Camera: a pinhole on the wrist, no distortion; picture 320 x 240 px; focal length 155.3 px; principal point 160.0 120.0 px. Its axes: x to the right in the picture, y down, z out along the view. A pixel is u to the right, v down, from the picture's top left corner.
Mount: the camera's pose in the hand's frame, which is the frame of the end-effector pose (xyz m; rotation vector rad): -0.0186 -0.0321 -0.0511 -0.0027 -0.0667 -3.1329
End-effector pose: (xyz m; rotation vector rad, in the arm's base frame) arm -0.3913 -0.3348 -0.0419 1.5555 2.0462 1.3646
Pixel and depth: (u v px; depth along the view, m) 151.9 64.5 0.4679
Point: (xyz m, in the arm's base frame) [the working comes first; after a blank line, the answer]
In the camera's frame: -0.0244 -0.1672 0.4679

-0.0267 -0.1140 -0.1410
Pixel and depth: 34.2 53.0 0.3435
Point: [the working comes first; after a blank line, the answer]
In the camera's frame: -0.2783 -0.1482 0.3435

-0.2261 0.0361 -0.0068
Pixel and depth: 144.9 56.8 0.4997
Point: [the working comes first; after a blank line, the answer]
In the camera's frame: -0.0486 -0.2034 0.4997

0.0072 -0.0776 -0.1202
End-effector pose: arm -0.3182 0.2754 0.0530 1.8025 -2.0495 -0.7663
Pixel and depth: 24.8 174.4 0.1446
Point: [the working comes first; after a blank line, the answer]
In the camera's frame: -0.1259 0.0507 0.1446

-0.3270 0.1827 -0.0803
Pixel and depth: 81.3 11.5 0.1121
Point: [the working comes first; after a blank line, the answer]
In the camera's frame: -0.0568 -0.0783 0.1121

-0.3981 0.2528 0.0315
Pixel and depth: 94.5 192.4 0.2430
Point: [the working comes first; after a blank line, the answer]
In the camera's frame: -0.1025 0.1133 0.2430

-0.3314 0.2202 -0.1931
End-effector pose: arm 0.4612 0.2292 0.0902 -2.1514 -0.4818 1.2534
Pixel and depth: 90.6 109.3 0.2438
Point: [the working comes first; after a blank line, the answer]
In the camera's frame: -0.1089 -0.0168 0.2438

0.3384 0.3441 -0.0388
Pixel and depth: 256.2 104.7 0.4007
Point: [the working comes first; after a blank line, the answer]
In the camera's frame: 0.2482 -0.0395 0.4007

0.0276 0.1675 0.1191
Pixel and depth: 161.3 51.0 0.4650
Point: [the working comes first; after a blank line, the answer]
In the camera's frame: 0.0039 -0.2066 0.4650

0.0992 0.1951 -0.1740
